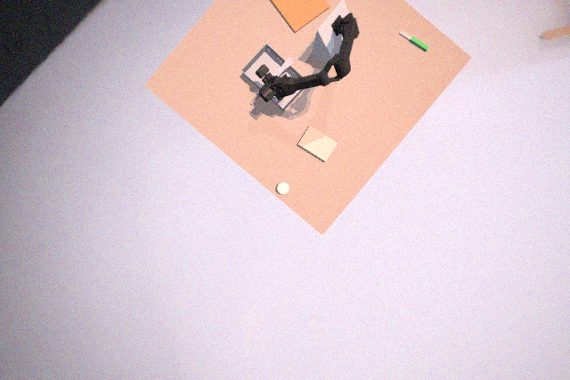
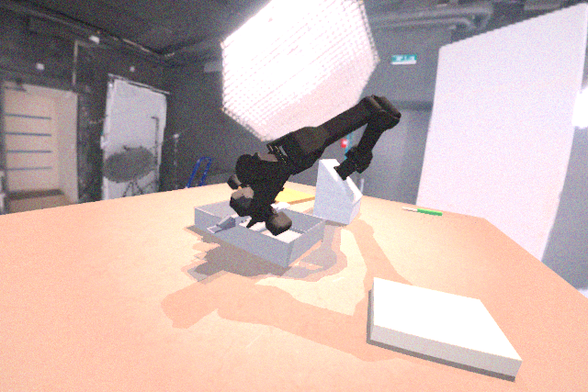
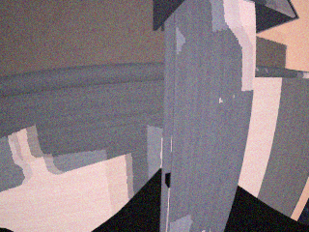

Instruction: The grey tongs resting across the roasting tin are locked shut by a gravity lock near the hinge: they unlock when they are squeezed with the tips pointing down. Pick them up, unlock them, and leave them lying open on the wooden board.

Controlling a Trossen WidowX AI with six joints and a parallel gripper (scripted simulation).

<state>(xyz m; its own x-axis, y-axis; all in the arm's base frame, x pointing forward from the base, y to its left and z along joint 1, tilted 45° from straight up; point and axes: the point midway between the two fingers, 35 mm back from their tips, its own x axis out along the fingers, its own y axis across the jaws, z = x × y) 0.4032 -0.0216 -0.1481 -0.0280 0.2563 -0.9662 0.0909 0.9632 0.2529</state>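
Now: gripper tip 5 cm past the pale grey roasting tin and 2 cm to the right of it. From my gripper tip the other things lie so: white disc (42 cm to the left, 40 cm ahead, 1 cm below); flat cream block (42 cm to the left, 9 cm ahead, 2 cm below); orange wooden board (48 cm behind, 20 cm to the right, 2 cm below).
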